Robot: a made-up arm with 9 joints. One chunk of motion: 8 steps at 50 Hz.
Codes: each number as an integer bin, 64 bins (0 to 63) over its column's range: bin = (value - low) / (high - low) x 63, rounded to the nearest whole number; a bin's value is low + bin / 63 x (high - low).
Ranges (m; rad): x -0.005..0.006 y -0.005..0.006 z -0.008..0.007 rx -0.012..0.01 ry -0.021..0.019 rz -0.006..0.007
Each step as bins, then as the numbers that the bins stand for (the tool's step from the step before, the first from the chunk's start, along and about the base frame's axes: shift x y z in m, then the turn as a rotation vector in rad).
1 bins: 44 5 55 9 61 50
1 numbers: 0.00268 -0.00413 0.00510 -0.00886 0.01773 0.00432
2 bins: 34 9 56 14 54 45
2 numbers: 0.00094 -0.00343 0.00533 -0.00711 0.01329 0.00329
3 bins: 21 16 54 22 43 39
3 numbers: -0.00133 -0.00221 0.00486 -0.00432 0.00630 0.00205
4 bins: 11 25 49 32 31 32
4 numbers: -0.00308 -0.00063 0.00367 -0.00083 -0.00132 0.00060
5 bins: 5 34 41 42 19 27
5 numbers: -0.00413 0.00094 0.00176 0.00267 -0.00894 -0.00043
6 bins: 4 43 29 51 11 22
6 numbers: -0.00430 0.00251 -0.00110 0.00581 -0.01402 -0.00146
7 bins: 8 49 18 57 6 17
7 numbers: -0.00360 0.00356 -0.00371 0.00790 -0.01719 -0.00249
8 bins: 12 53 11 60 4 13
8 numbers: -0.00290 0.00425 -0.00538 0.00895 -0.01846 -0.00332
